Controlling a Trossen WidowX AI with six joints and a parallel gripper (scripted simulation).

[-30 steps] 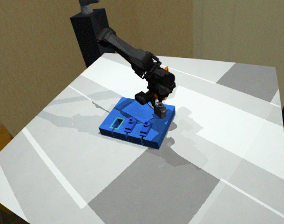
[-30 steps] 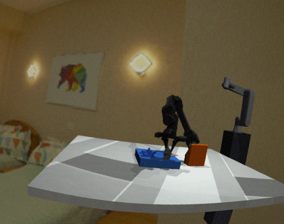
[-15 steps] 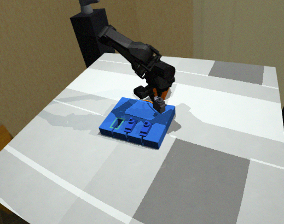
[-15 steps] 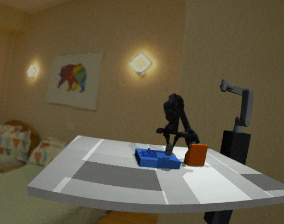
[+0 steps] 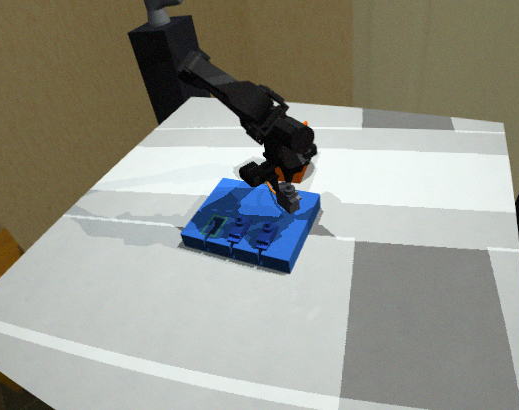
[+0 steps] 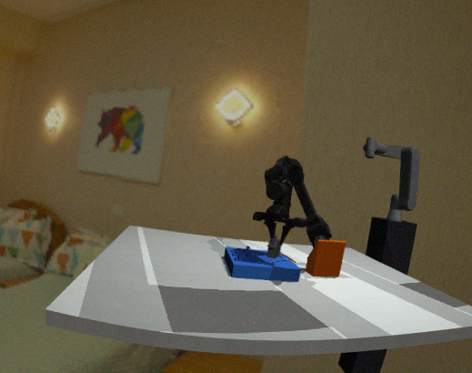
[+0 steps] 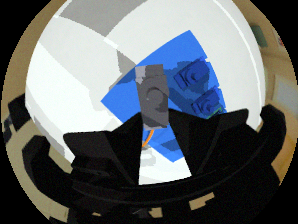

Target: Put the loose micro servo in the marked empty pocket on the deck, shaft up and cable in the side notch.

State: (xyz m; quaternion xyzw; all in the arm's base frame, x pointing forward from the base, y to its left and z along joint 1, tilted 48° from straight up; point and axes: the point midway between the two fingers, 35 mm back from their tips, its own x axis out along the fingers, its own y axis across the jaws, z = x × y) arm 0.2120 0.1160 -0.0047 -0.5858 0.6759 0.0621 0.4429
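Now: the blue deck 1 cm behind my gripper tip, 9 cm to the right of it and 10 cm below it.
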